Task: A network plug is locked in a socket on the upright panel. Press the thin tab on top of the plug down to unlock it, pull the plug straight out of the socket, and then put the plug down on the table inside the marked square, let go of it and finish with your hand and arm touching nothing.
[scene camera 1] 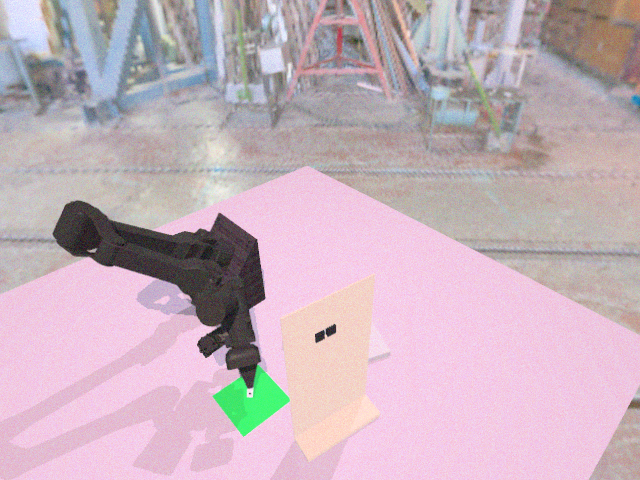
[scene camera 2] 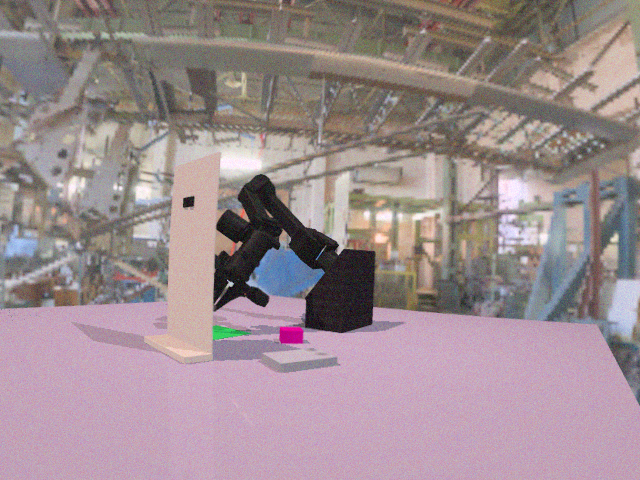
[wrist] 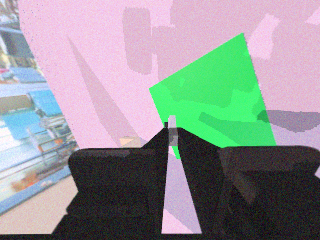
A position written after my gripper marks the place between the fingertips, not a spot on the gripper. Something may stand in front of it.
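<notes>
My gripper (scene camera 1: 250,387) is visible to me, and so are a green marked square (scene camera 1: 246,413) and an upright panel (scene camera 1: 326,344). In scene camera 2 I find the gripper (scene camera 2: 211,309) again, with the panel (scene camera 2: 189,339) and a flat grey plate (scene camera 2: 295,360). The wrist view gives me my gripper (wrist: 172,131) and the green marked square (wrist: 216,97). The flat grey plate is out of frame in the wrist view.
</notes>
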